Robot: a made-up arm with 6 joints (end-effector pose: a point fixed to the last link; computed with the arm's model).
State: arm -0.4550 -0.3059 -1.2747 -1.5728 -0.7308 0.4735
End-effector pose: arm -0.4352 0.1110 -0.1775 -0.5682 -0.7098 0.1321 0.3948
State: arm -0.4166 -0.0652 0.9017 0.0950 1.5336 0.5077
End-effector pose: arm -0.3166 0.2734 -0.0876 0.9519 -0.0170 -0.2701 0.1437
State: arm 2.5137 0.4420 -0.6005 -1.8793 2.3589 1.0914
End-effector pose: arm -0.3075 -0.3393 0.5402 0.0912 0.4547 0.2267 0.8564
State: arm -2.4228 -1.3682 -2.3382 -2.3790 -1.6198 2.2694
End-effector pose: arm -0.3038 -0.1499 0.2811 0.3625 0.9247 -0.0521 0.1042
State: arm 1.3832 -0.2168 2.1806 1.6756 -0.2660 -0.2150
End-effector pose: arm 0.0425 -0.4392 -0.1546 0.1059 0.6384 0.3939 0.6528
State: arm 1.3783 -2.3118 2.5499 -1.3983 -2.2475 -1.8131
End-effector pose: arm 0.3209 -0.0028 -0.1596 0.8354 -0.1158 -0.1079 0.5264
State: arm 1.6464 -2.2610 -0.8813 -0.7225 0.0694 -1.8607
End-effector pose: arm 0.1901 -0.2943 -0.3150 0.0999 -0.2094 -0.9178 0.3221
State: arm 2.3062 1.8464 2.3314 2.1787 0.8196 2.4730
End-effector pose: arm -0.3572 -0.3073 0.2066 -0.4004 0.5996 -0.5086 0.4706
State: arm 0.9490 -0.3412 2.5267 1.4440 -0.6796 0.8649
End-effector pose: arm 0.0776 -0.2548 -0.3491 0.4796 -0.1813 0.4029 0.7582
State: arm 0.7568 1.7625 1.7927 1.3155 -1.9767 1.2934
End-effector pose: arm -0.1347 -0.0670 -0.3602 0.6449 0.1060 0.7333 0.1874
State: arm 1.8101 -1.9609 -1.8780 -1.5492 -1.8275 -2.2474
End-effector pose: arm -0.1159 -0.4074 -0.3443 0.1936 0.6285 0.4831 0.5781
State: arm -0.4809 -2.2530 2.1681 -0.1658 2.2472 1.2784
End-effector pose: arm 0.0754 0.3385 -0.0795 -0.3651 0.5100 -0.1527 0.7638
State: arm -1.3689 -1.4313 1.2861 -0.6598 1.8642 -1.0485
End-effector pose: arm 0.1117 0.4208 0.4461 0.6162 -0.7523 -0.2034 0.1138
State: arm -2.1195 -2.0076 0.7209 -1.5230 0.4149 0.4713
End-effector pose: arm 0.2037 0.3839 0.4903 -0.1781 0.0522 -0.8677 0.4612
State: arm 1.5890 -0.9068 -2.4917 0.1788 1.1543 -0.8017
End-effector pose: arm -0.1388 -0.3610 -0.3403 -0.6165 -0.0899 -0.7750 0.1062
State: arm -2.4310 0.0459 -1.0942 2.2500 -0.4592 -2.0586
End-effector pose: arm 0.2004 0.1605 0.3290 0.5071 -0.6372 -0.5178 0.2622
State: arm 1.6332 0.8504 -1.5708 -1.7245 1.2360 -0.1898
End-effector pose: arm -0.0361 -0.3169 0.2798 -0.3042 0.5925 0.7393 0.0991
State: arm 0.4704 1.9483 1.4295 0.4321 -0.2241 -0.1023
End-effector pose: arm 0.0472 -0.2814 -0.2569 0.0796 0.7179 0.6126 0.3210
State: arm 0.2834 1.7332 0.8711 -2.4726 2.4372 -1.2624
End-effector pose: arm -0.4934 -0.1374 -0.4245 -0.3818 0.3472 -0.8147 0.2644
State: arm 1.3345 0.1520 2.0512 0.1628 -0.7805 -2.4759
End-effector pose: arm -0.2912 -0.4721 0.0365 -0.0805 0.9770 -0.0025 0.1977
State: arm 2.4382 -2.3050 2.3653 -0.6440 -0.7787 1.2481
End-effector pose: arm 0.2581 -0.4283 0.2548 -0.2818 0.8809 -0.1989 0.3242
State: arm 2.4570 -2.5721 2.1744 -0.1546 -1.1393 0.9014
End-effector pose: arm 0.1624 -0.4491 0.3377 0.0312 0.9501 -0.1904 0.2449
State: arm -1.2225 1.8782 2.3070 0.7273 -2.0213 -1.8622
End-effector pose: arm 0.0722 0.4284 -0.0594 -0.3778 -0.2279 0.7457 0.4993
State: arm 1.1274 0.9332 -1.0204 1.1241 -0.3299 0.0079
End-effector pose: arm -0.2386 -0.0449 -0.1349 -0.9485 0.2494 0.0066 0.1953
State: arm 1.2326 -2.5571 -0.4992 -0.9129 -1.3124 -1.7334
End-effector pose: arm 0.3574 -0.2778 -0.3261 -0.2982 0.1866 0.8806 0.3174
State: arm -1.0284 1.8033 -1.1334 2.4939 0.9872 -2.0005
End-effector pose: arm -0.1045 0.3460 0.1458 0.1292 0.9727 0.0205 0.1915
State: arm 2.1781 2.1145 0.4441 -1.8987 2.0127 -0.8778
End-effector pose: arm -0.2672 -0.3896 0.5993 0.6318 0.6553 0.3373 0.2400
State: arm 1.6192 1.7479 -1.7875 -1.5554 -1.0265 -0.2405
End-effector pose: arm 0.1391 -0.1302 0.3300 0.0188 -0.4774 0.8785 0.0060
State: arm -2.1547 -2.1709 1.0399 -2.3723 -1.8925 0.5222
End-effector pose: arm 0.4077 0.4985 0.3651 -0.6991 0.7095 -0.0883 0.0120
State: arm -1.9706 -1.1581 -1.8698 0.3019 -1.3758 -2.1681
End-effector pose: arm 0.1662 0.2395 0.5927 0.7042 -0.6913 0.1536 0.0507
